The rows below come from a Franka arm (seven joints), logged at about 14 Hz.
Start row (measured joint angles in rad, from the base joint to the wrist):
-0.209 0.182 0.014 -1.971 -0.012 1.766 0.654
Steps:
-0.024 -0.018 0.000 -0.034 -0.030 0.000 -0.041
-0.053 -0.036 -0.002 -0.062 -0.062 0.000 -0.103
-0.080 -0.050 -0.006 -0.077 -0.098 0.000 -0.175
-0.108 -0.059 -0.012 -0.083 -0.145 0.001 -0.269
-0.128 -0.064 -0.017 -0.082 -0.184 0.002 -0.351
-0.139 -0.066 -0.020 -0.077 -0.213 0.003 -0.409
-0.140 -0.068 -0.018 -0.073 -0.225 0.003 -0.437
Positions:
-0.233 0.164 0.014 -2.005 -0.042 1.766 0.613
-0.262 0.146 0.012 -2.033 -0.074 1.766 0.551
-0.289 0.132 0.008 -2.048 -0.110 1.766 0.479
-0.317 0.123 0.002 -2.054 -0.157 1.767 0.385
-0.337 0.118 -0.003 -2.053 -0.196 1.768 0.303
-0.348 0.116 -0.006 -2.048 -0.225 1.769 0.245
-0.349 0.114 -0.004 -2.044 -0.237 1.769 0.217

